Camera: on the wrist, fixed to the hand. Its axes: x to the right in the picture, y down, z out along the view.
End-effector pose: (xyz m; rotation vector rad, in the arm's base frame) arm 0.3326 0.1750 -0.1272 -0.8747 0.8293 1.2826
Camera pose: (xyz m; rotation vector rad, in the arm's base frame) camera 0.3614 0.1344 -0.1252 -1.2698 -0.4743 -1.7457
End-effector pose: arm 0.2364 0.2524 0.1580 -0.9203 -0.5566 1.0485
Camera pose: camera 0.2715 0.2183 0.1676 0.2410 -0.4988 -1.9304
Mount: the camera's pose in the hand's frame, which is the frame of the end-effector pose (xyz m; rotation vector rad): -0.0165 -0.0319 -0.0346 -0.0200 0.8499 -2.9896
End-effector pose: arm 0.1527 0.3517 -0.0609 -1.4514 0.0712 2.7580
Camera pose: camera 0.1919 0.3818 -0.0678 -0.5740 -0.9501 -0.2619
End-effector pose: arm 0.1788 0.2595 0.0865 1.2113 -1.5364 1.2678
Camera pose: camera 0.2137 0.2951 0.0846 1.0229 1.2548 -0.5531
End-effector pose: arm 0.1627 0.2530 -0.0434 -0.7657 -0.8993 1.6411
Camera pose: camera 0.2112 0.2479 -0.0330 0.3591 -0.3775 -1.2777
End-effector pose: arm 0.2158 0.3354 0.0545 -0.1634 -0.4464 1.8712
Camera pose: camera 0.2609 0.3367 0.0332 -0.0847 0.1707 -1.1771
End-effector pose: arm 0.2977 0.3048 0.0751 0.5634 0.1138 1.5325
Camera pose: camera 0.3114 0.3004 0.0274 -0.5345 0.9629 -1.3069
